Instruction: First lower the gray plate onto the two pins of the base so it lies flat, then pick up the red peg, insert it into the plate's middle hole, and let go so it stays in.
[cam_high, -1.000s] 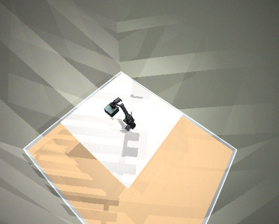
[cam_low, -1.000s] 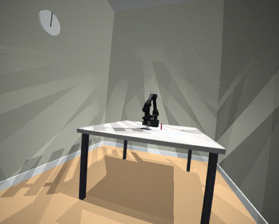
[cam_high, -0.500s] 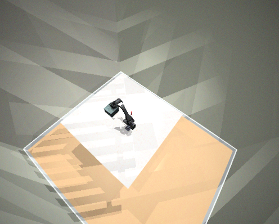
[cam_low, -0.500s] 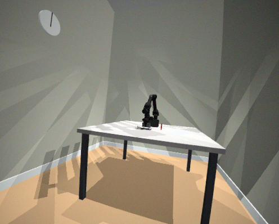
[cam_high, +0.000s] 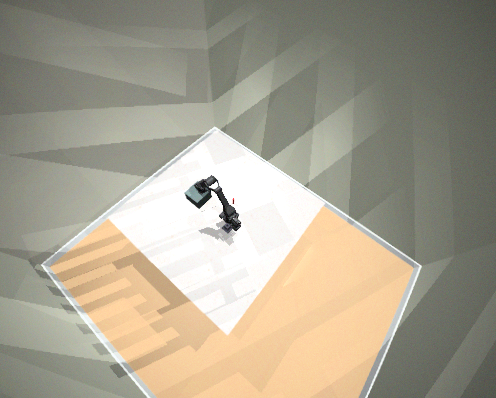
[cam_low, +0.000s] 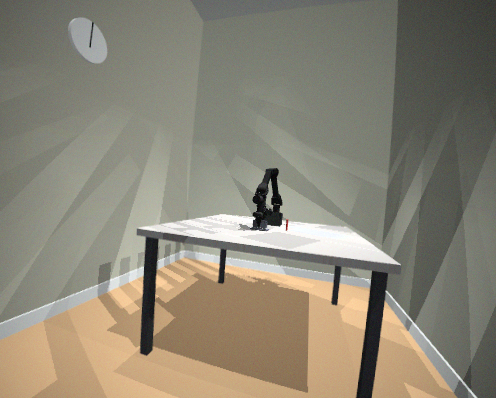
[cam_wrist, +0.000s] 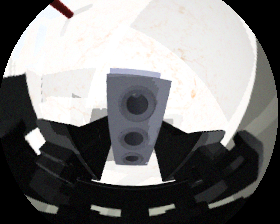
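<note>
The base lies 2 cm below my gripper tip. From my gripper tip the other things lie so: gray plate (3 cm above); then red peg (14 cm behind, 16 cm to the left, 2 cm above).
</note>
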